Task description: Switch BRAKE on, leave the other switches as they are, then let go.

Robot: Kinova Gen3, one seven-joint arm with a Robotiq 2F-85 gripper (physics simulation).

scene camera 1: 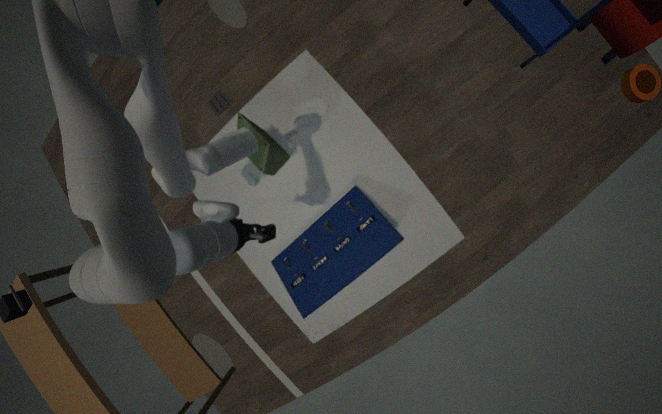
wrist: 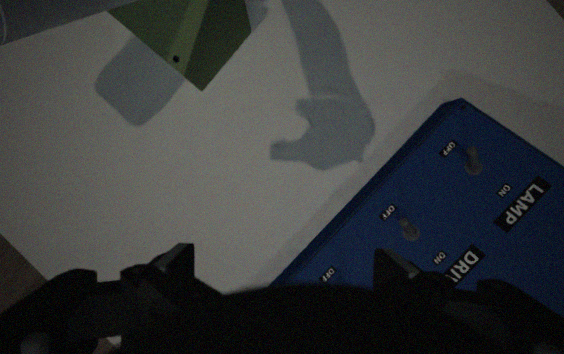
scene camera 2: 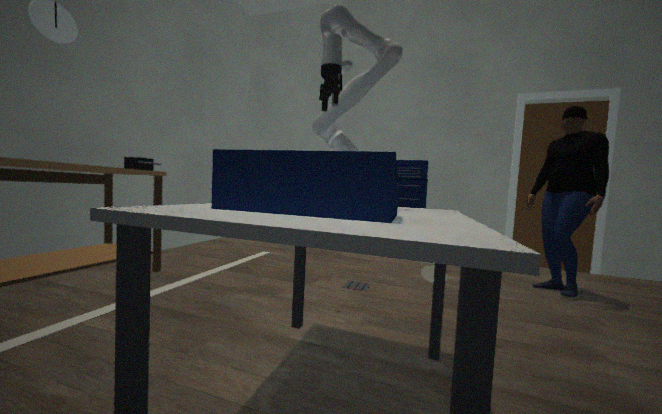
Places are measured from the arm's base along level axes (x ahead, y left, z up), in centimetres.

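Pixels of known places: gripper, fingertip midpoint: (scene camera 1: 256, 225) (wrist: 284, 266) (scene camera 2: 329, 108); arm's base, link origin: (scene camera 1: 250, 141).
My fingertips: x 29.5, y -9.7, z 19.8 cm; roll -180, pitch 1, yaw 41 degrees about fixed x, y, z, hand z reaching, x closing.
Observation:
Ahead of a thing's pixels: the offset from my fingertips to its top centre.
The blue switch panel (scene camera 1: 336, 280) (scene camera 2: 304, 185) (wrist: 400, 185) stands on the white table (scene camera 1: 420, 220) (scene camera 2: 320, 236) (wrist: 225, 190). In scene camera 1, the small grey BRAKE lever @(dx +14.2, dy -3.7, dz -24.4 cm) (scene camera 1: 307, 245) is second from the left, above its label @(dx +22.5, dy -3.7, dz -25.1 cm) (scene camera 1: 320, 263); its position is too blurred to tell. In the wrist view, the DRIVE lever @(dx +14.3, dy +8.3, dz -24.4 cm) (wrist: 410, 229) and LAMP lever @(dx +14.4, dy +20.3, dz -24.4 cm) (wrist: 472, 161) tilt toward OFF. BRAKE's lever is hidden there behind my hand. My gripper (scene camera 1: 273, 233) (scene camera 2: 330, 106) (wrist: 284, 266) is open and empty, high above the table, beside the panel's FEED end and touching nothing.
A green angular block (scene camera 1: 270, 152) (wrist: 215, 45) is on the table beside the arm's base. A wooden shelf unit (scene camera 1: 160, 345) stands at the lower left. A blue cart (scene camera 1: 537, 22) and an orange ring-shaped object (scene camera 1: 628, 89) are at the upper right. A person (scene camera 2: 575, 165) stands near the door.

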